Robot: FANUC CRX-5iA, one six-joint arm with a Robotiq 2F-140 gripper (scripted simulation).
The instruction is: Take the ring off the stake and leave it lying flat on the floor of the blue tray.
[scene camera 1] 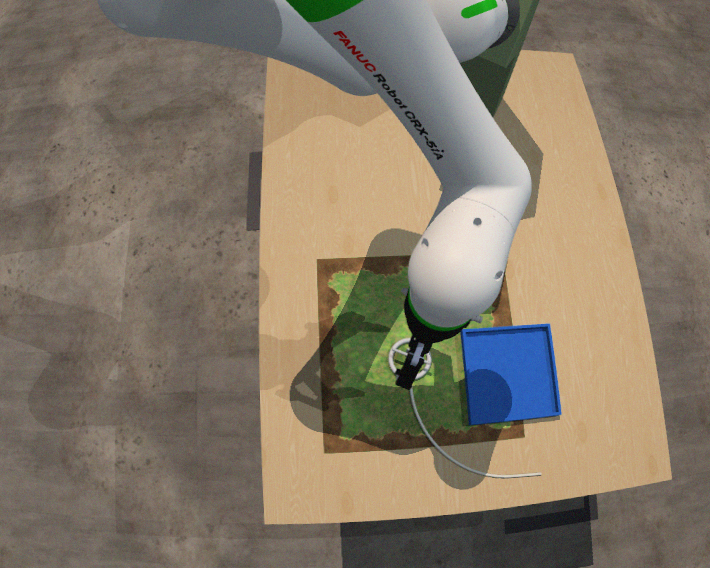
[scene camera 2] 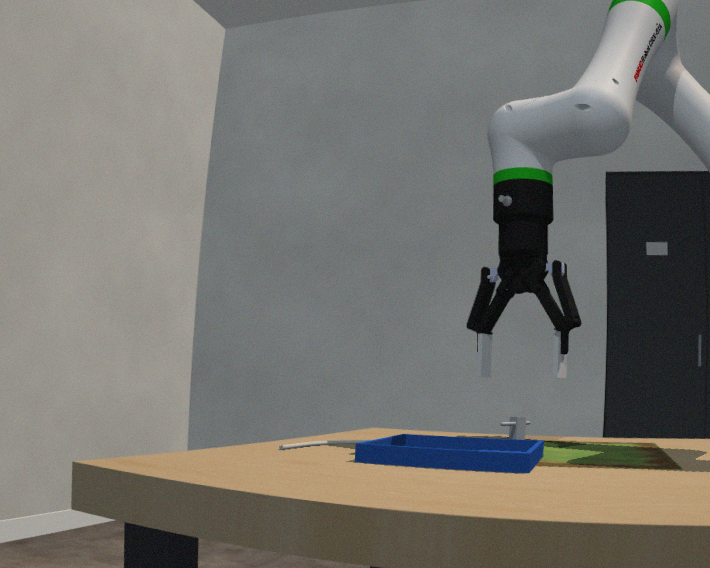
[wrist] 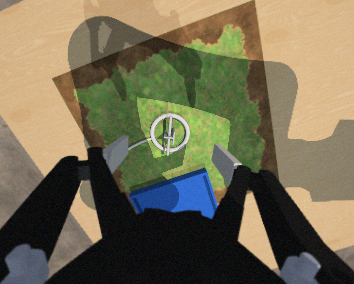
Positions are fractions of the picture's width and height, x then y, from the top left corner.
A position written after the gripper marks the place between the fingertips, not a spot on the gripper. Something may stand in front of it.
In view: the gripper (scene camera 2: 0.73, 0.66) and a blue tray (scene camera 1: 0.72, 0.66).
The blue tray is seen too in scene camera 2 (scene camera 2: 0.73, 0.80) and in the wrist view (wrist: 0.53, 0.68). The gripper is seen too in the wrist view (wrist: 0.48, 0.52).
